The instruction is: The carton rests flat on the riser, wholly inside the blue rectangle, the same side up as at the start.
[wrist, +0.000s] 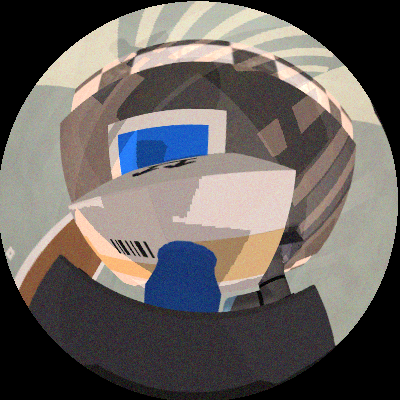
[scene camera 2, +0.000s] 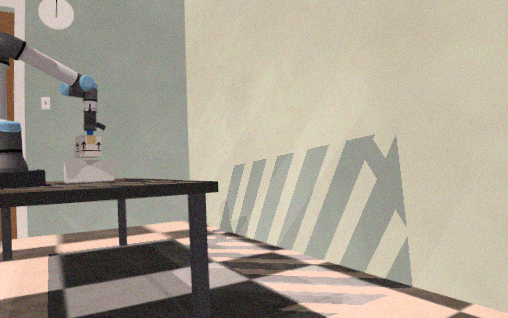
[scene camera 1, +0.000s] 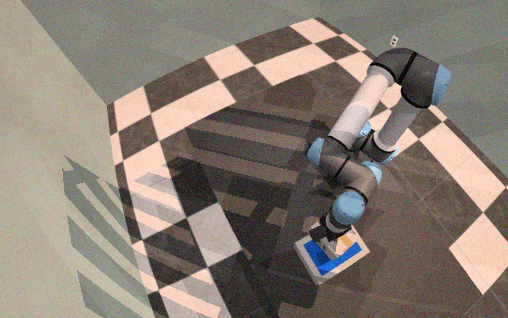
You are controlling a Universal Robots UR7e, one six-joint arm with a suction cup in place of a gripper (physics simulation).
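Where they show: hand, its tool point: (wrist: 189, 244) (scene camera 2: 90, 138); arm's base, origin of its link: (scene camera 2: 8, 173).
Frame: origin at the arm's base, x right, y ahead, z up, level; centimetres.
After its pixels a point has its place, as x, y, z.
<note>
The carton (scene camera 1: 332, 249) @[-35.0, 41.6, 19.2] (scene camera 2: 89, 146) @[-23.0, 36.9, 13.2] (wrist: 240, 197) @[-26.3, 42.1, 19.3] is pale with tan tape, a barcode and arrows that point up in the scene camera 2 view. It is about level, hanging a small gap above the white riser (scene camera 1: 306, 261) @[-33.1, 49.9, 6.0] (scene camera 2: 75, 173) @[-25.2, 29.8, -1.1] (wrist: 218, 134) @[-25.2, 45.7, 6.0]. The blue rectangle (scene camera 1: 341, 263) @[-42.1, 38.7, 6.1] (wrist: 187, 137) @[-29.6, 45.4, 6.0] on the riser's top is partly covered from sight by the carton, so its far edges are hidden in the wrist view. My gripper (scene camera 2: 90, 133) (wrist: 187, 250), a blue suction cup, is on the carton's top face and holds it. In the scene camera 1 view the wrist hides the cup.
The riser stands on a dark table (scene camera 2: 165, 188) @[69.0, 46.6, -7.4], inside its right edge in the scene camera 2 view. The arm's base (scene camera 2: 15, 178) @[13.9, 2.8, -2.3] stands to the left of the riser there. A shadow falls across part of the blue rectangle. Walls stand beyond the table.
</note>
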